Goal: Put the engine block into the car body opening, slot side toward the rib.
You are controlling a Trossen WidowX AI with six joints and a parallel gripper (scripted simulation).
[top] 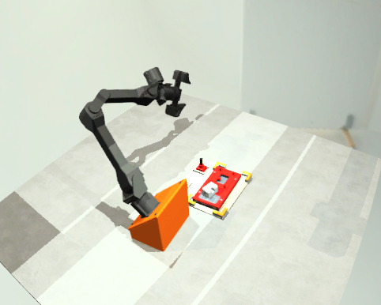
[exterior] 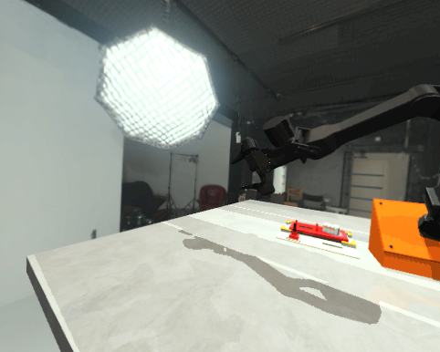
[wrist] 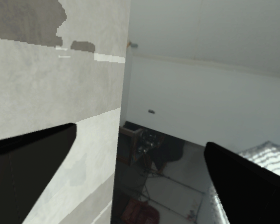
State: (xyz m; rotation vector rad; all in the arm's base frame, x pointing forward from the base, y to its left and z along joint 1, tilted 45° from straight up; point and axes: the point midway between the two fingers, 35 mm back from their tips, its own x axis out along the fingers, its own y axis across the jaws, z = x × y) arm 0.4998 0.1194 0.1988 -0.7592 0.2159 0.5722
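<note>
The engine block lies 270 mm behind my gripper tip, 290 mm to the right of it and 180 mm below it.
</note>
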